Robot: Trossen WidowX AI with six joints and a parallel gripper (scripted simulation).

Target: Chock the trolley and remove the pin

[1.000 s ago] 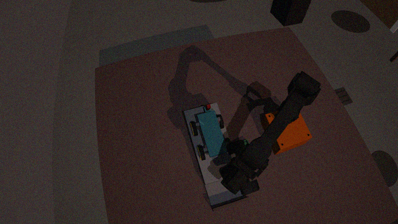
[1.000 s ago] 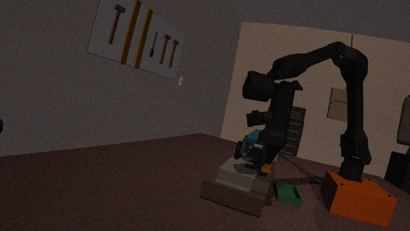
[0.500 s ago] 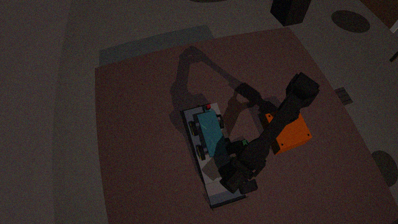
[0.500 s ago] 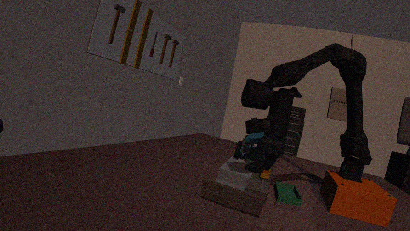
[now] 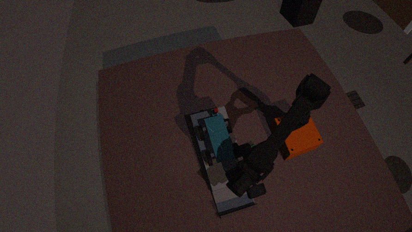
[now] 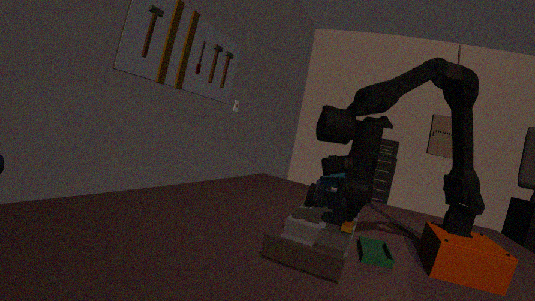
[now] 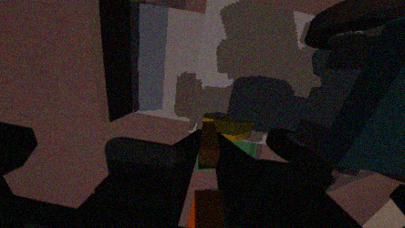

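Right now the red-headed stop pin is 260 mm to the right of my gripper tip, 50 mm above it and 10 mm ahead of it. Round my gripper tip: grey ramp: 150 mm to the right, 40 mm below, 40 mm ahead; yellow chock: 20 mm to the right, 10 mm below; green tray: 90 mm below, 80 mm behind, 50 mm to the right.
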